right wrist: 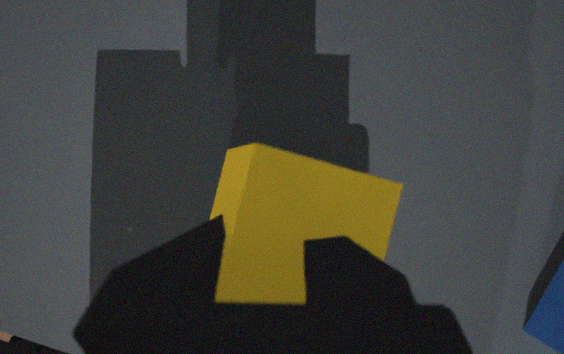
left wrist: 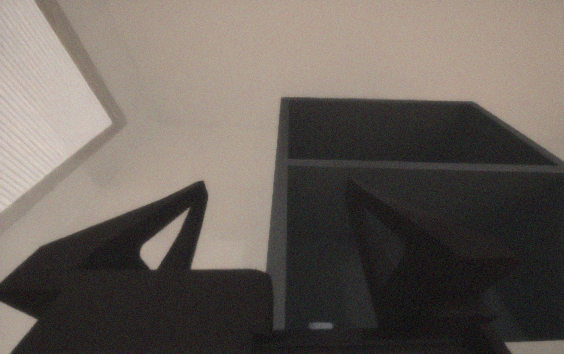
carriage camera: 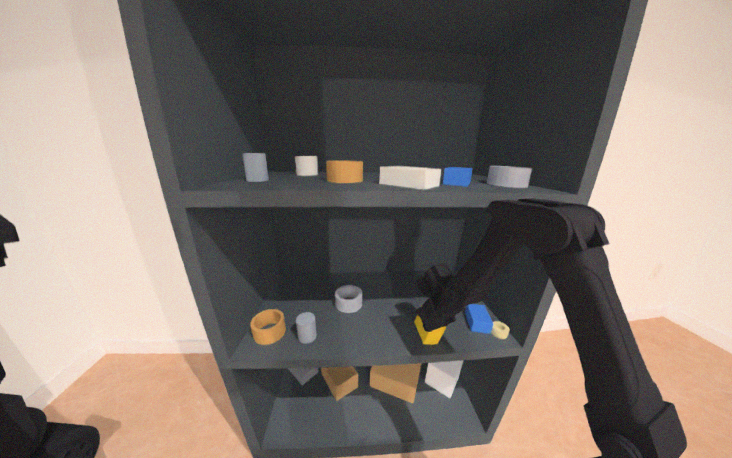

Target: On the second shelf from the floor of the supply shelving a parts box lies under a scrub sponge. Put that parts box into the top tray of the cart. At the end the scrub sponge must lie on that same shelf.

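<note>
The yellow scrub sponge is between the fingers of my right gripper, which is shut on it. They are low over the second shelf, right of its middle in the carriage view; whether the sponge touches the shelf I cannot tell. The blue parts box lies uncovered on that shelf, to the right of the sponge and apart from it. My left gripper is open and empty, away from the shelf contents. The cart does not show in these views.
A pale yellow ring is close beside the parts box. A grey ring, a grey cylinder and an orange ring stand further left. Several items stand on the shelf above. Boxes, including a brown one, show below.
</note>
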